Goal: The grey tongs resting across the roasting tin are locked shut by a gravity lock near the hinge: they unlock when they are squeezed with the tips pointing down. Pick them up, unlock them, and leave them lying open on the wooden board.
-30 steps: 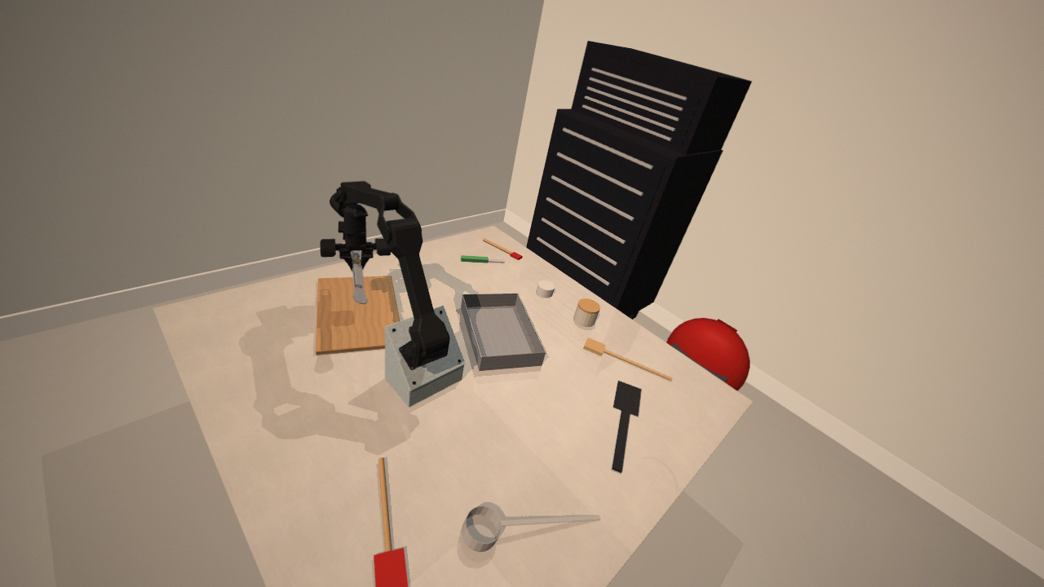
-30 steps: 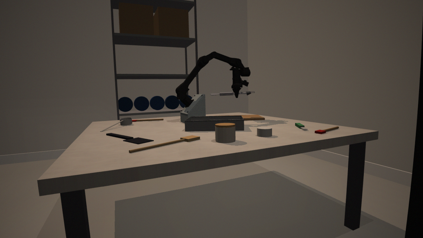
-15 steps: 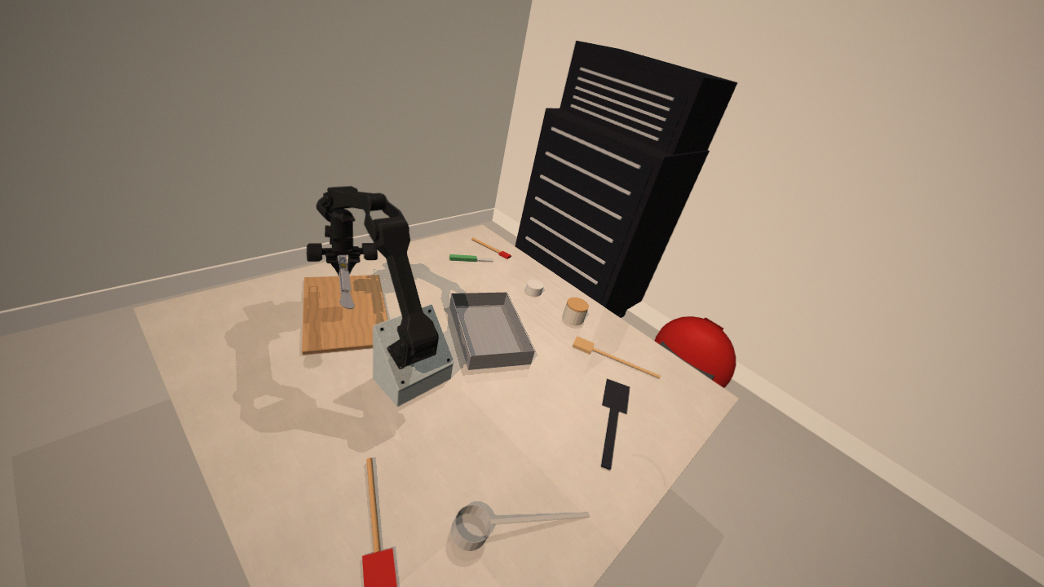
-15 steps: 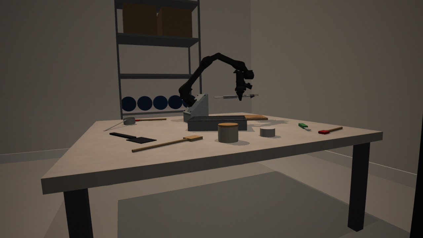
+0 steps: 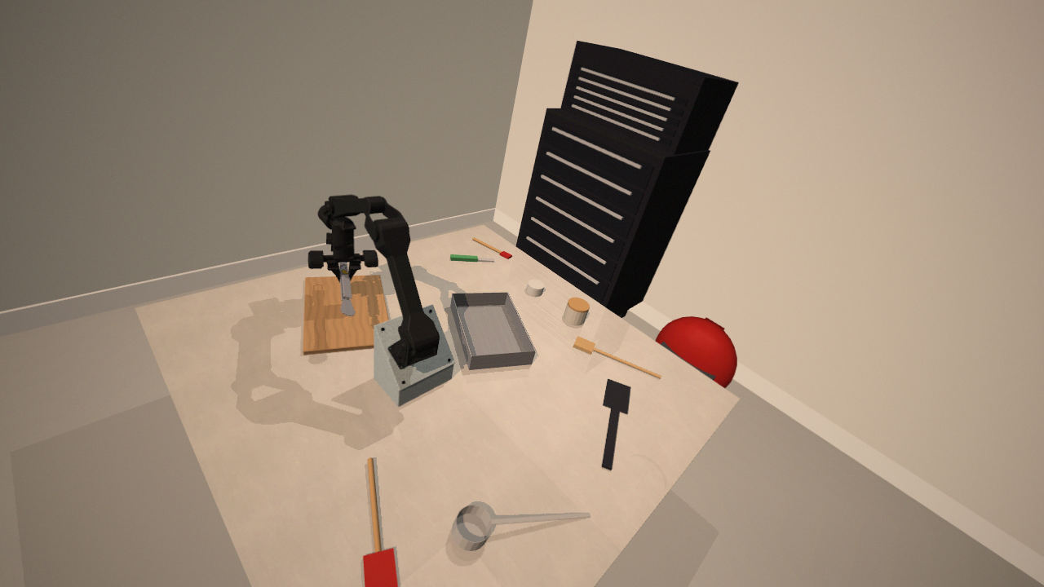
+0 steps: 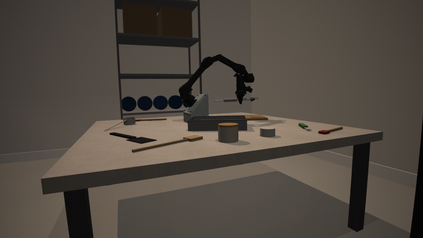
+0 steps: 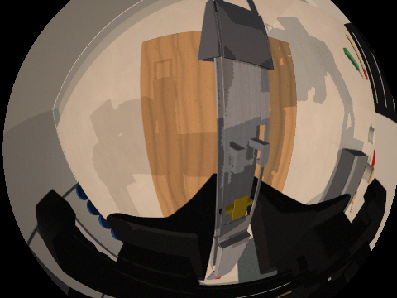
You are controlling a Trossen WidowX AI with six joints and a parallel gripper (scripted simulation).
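The wooden board is 100 mm below my gripper tip and 10 mm to the right of it. The rest, counted from my gripper tip: green-handled tool 580 mm ahead, 100 mm below, 20 mm to the right; then white cylinder 610 mm ahead, 310 mm to the right, 90 mm below; then roasting tin 370 mm to the right, 280 mm ahead, 80 mm below.
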